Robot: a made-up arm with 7 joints. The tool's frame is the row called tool.
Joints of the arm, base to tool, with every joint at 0 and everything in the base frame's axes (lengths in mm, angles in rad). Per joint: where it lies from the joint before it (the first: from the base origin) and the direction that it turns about. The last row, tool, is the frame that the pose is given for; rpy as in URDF.
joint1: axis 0 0 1 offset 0.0 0.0 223.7
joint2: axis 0 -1 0 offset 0.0 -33.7 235.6
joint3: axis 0 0 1 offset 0.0 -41.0 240.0
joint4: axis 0 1 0 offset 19.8 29.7 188.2
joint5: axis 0 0 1 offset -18.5 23.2 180.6
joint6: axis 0 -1 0 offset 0.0 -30.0 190.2
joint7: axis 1 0 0 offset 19.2 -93.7 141.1
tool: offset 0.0 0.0 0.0 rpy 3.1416 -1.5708 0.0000
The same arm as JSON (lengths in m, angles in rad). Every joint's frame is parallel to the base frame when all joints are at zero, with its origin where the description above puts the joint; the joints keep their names.
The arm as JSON. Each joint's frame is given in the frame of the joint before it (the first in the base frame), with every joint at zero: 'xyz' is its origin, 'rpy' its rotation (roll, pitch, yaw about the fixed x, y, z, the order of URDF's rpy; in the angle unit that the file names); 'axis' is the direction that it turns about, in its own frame. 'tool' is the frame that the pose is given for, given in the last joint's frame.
{"units": {"length": "m", "angle": "rad"}, "joints": [
  {"name": "joint1", "type": "revolute", "origin": {"xyz": [0.0, 0.0, 0.2237], "rpy": [0.0, 0.0, 0.0]}, "axis": "+z"},
  {"name": "joint2", "type": "revolute", "origin": {"xyz": [0.0, -0.0337, 0.2356], "rpy": [0.0, 0.0, 0.0]}, "axis": "-y"},
  {"name": "joint3", "type": "revolute", "origin": {"xyz": [0.0, -0.041, 0.24], "rpy": [0.0, 0.0, 0.0]}, "axis": "+z"},
  {"name": "joint4", "type": "revolute", "origin": {"xyz": [0.0198, 0.0297, 0.1882], "rpy": [0.0, 0.0, 0.0]}, "axis": "+y"},
  {"name": "joint5", "type": "revolute", "origin": {"xyz": [-0.0185, 0.0232, 0.1806], "rpy": [0.0, 0.0, 0.0]}, "axis": "+z"},
  {"name": "joint6", "type": "revolute", "origin": {"xyz": [0.0, -0.03, 0.1902], "rpy": [0.0, 0.0, 0.0]}, "axis": "-y"},
  {"name": "joint7", "type": "revolute", "origin": {"xyz": [0.0192, -0.0937, 0.1411], "rpy": [0.0, 0.0, 0.0]}, "axis": "+x"}
], "tool": {"origin": {"xyz": [0.0, 0.0, 0.0], "rpy": [-3.1416, -1.5708, 0.0]}}}

